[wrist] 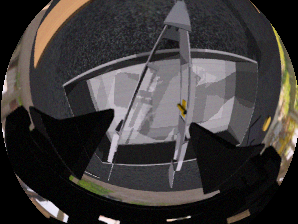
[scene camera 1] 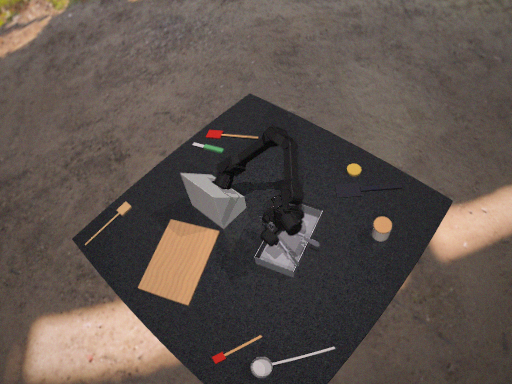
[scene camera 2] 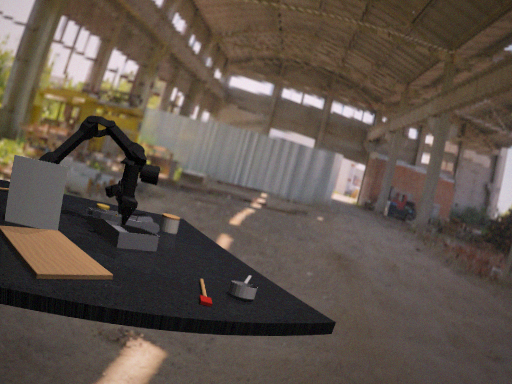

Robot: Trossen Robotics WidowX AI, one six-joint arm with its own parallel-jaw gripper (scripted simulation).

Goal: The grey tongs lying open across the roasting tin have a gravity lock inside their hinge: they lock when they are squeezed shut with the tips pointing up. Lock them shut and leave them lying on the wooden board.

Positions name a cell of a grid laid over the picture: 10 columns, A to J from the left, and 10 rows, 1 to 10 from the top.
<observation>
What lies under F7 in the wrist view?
A grey roasting tin.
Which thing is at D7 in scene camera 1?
A wooden board.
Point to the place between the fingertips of the gripper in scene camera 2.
C6
</observation>
